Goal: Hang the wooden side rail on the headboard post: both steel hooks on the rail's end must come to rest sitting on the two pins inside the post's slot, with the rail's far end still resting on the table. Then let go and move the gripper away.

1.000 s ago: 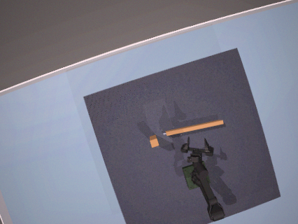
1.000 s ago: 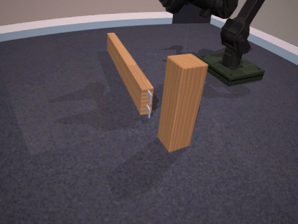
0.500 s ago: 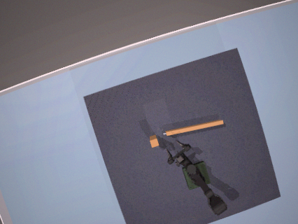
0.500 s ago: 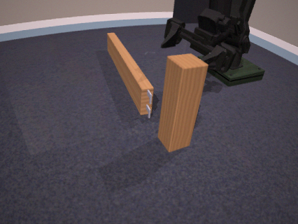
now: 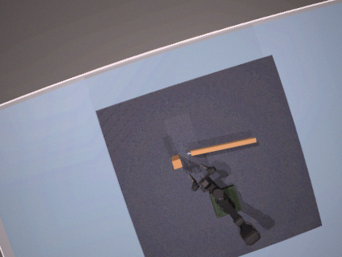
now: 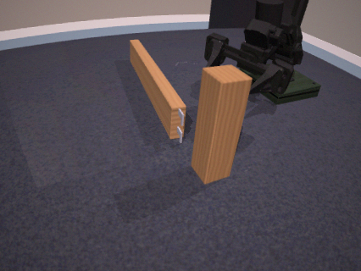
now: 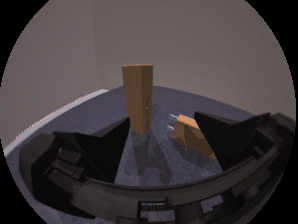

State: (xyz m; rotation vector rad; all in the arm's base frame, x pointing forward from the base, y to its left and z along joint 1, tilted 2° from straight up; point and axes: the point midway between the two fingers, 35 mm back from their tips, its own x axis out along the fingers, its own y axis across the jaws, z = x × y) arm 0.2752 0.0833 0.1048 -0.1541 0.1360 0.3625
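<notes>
My gripper tip is now 8 cm short of the headboard post, 7 cm to the right of it and 3 cm above it.
</notes>
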